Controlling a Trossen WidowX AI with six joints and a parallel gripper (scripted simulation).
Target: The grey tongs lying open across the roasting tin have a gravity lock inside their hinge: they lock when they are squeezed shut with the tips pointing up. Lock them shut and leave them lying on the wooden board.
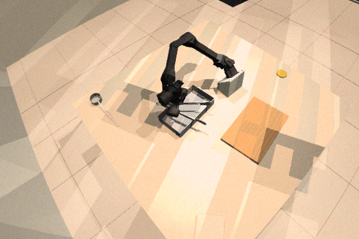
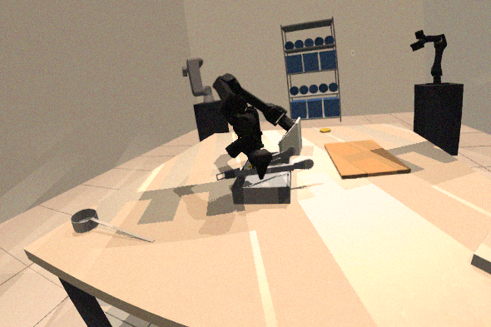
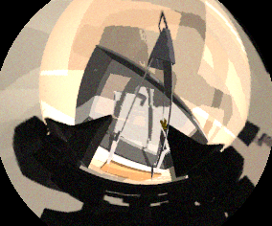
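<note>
My gripper tip is now 50 mm past the roasting tin, 20 mm to the right of it and 20 mm above it. Also, from my gripper tip: wooden board (350 mm to the left, 280 mm behind, 40 mm below).
</note>
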